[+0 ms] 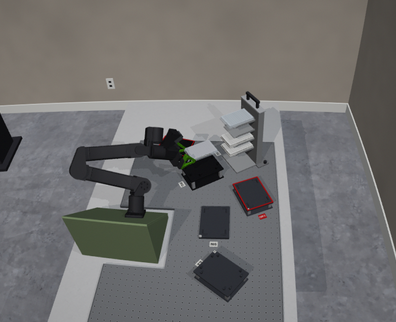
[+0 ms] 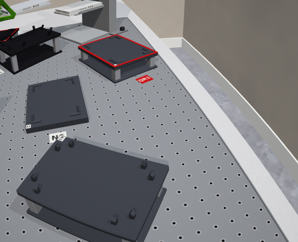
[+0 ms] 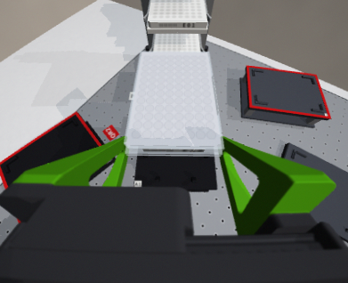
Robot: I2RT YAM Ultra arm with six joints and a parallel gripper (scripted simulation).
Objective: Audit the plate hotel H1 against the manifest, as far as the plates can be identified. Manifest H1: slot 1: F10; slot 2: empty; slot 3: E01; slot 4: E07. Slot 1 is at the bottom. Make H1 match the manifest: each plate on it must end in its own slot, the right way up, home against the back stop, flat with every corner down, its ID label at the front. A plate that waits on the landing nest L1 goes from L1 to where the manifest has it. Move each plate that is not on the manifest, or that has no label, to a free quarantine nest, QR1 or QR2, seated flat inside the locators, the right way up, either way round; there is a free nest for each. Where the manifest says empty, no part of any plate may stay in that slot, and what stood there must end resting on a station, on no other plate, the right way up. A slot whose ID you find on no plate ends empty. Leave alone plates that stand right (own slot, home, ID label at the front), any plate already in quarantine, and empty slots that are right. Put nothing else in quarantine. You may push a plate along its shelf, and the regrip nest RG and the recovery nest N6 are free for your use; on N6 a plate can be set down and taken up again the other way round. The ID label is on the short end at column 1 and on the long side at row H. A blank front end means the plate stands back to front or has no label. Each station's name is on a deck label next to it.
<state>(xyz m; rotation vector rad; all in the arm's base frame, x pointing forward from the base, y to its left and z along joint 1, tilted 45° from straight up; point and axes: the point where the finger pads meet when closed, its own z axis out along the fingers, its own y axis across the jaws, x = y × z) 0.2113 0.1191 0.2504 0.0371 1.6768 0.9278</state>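
Now: hand 5 cm short of the clear well plate and 2 cm to the right of it. From my hand the other things lie so: H1 deck label: 13 cm ahead, 17 cm to the left, 16 cm below; black regrip nest RG: 5 cm ahead, 2 cm to the left, 10 cm below; red-rimmed nest QR2: 8 cm behind, 20 cm to the left, 12 cm below.
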